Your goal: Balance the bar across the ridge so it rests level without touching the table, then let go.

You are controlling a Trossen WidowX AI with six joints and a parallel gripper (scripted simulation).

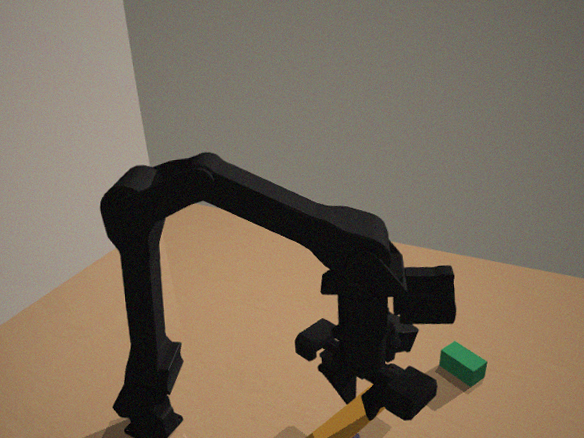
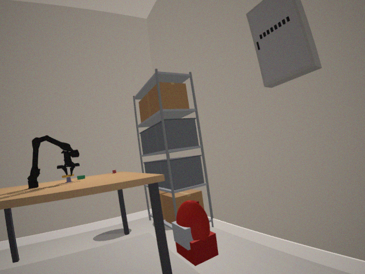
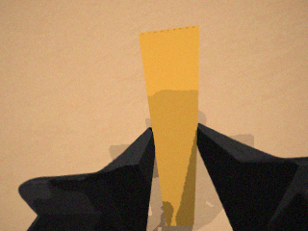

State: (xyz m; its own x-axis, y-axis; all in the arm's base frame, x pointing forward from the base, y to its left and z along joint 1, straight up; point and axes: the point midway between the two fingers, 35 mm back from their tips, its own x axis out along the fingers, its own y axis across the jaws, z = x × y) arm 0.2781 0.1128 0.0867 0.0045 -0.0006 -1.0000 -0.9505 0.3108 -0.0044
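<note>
Right now the yellow bar is 10 mm behind my gripper tip and 30 mm to the right of it. The rest, counted from my gripper tip: green block: 100 mm ahead, 180 mm to the left, 40 mm below; red block: 460 mm ahead, 390 mm to the left, 40 mm below.
</note>
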